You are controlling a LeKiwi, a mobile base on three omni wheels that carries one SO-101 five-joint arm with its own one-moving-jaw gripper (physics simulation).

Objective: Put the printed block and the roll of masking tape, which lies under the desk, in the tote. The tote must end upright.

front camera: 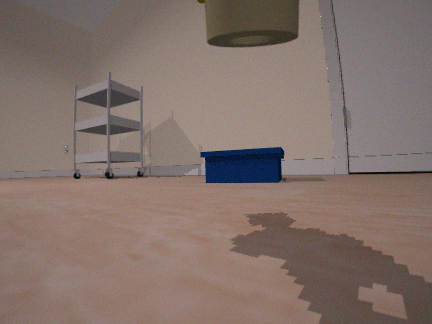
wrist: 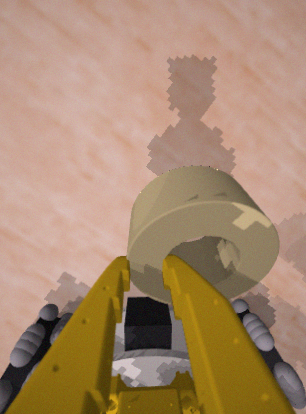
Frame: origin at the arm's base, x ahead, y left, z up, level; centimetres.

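Where they show: hand at its tool point: [wrist: 129, 268]; arm's base at its link origin: [wrist: 148, 397].
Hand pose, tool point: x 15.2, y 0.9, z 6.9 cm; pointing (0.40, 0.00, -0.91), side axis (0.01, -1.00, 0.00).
Observation:
Things, the pixels of their top centre, and the offset from my tool point. Level surfaces: height alone.
- masking tape at its top centre: [wrist: 218, 271] dz +1.5, dx +0.6, dy -2.6 cm
- blue tote at its top centre: [front camera: 244, 151] dz -3.8, dx +72.6, dy -9.4 cm
- floor at its surface level: dz -15.8 cm
The roll of masking tape [front camera: 252, 22] [wrist: 200, 215], tan with a round hole, hangs above the floor. My yellow gripper [wrist: 146, 262] is shut on the wall of the roll, with one jaw tip at its outer side and the other in its hole. In the front camera view the lower part of the roll shows at the top edge. The blue tote [front camera: 243, 168] stands upright on the floor ahead, a little right of the middle, apart from the roll. The inside of the tote is hidden from this low view. The printed block does not show in either view.
A grey three-shelf cart [front camera: 109, 125] on black wheels stands left of the tote. Behind are a beige wall [front camera: 260, 100] with a pale baseboard and a grey door [front camera: 390, 85] at the right. The arm's shadow lies on the floor [front camera: 125, 250] in front.

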